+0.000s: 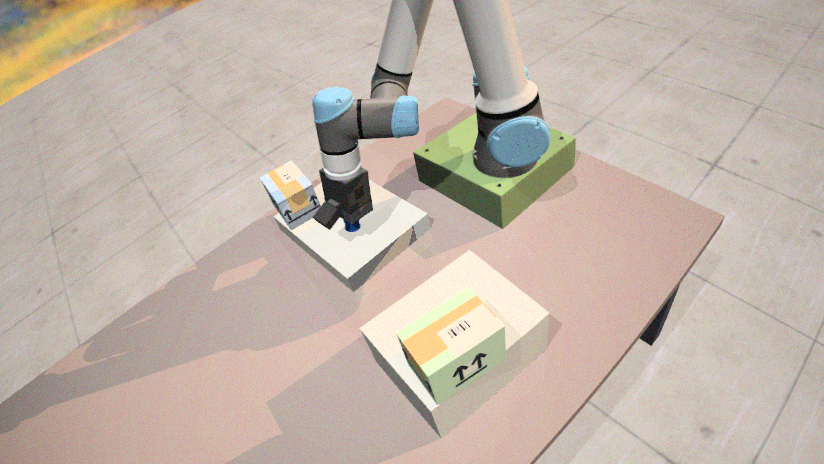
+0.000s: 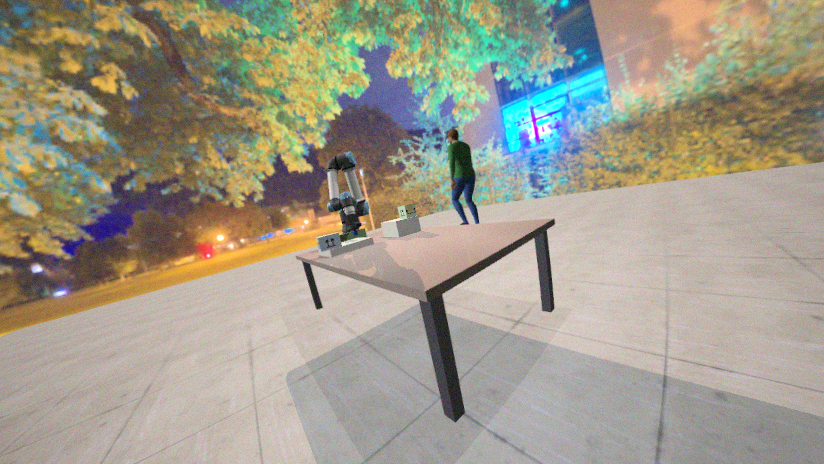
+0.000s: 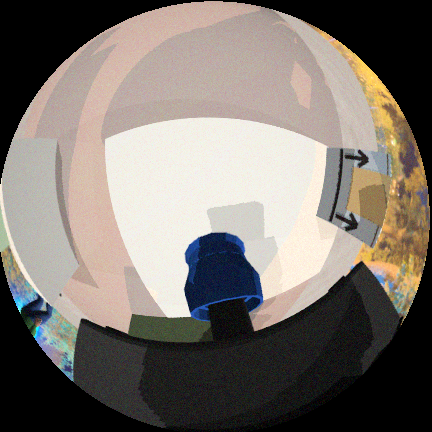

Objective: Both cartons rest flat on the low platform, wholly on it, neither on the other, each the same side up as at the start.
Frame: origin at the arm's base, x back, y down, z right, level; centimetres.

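Seen in the pictures: end effector, tool point: (image 1: 352, 226) (image 2: 355, 235) (image 3: 215, 256); arm's base, origin of the base link: (image 2: 351, 231).
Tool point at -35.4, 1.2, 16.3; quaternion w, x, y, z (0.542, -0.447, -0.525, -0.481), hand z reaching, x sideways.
Observation:
Offsets run from my tool point to a thing's middle, as dx, dy, dz. Level surfaces: height alone.
A light-blue carton @[-1.6, -1.0, +21.5] (image 1: 294, 193) (image 2: 329, 242) (image 3: 360, 195) stands upright, arrows up, at the far-left end of the low platform @[+3.6, +5.9, +7.9] (image 1: 345, 259) (image 2: 360, 244) (image 3: 200, 165). It is close to the platform's edge; I cannot tell whether it overhangs. A green carton @[-13.4, -8.5, -40.9] (image 1: 461, 345) (image 2: 407, 211), arrows up, rests on a separate, taller cream block @[-7.9, +2.3, -35.6] (image 1: 467, 270) (image 2: 400, 228) (image 3: 30, 200). My suction cup (image 1: 352, 227) (image 3: 215, 245) is open, with no carton on it. It hangs low over the bare middle of the low platform, beside the light-blue carton and apart from it.
The arm's base stands on a green block (image 1: 461, 184) behind the platforms. All stand on a pinkish table @[dy +8.3] (image 1: 622, 230) (image 2: 461, 242). A person in a green top (image 2: 461, 161) stands beyond the table. The low platform's left end lies near the table's edge.

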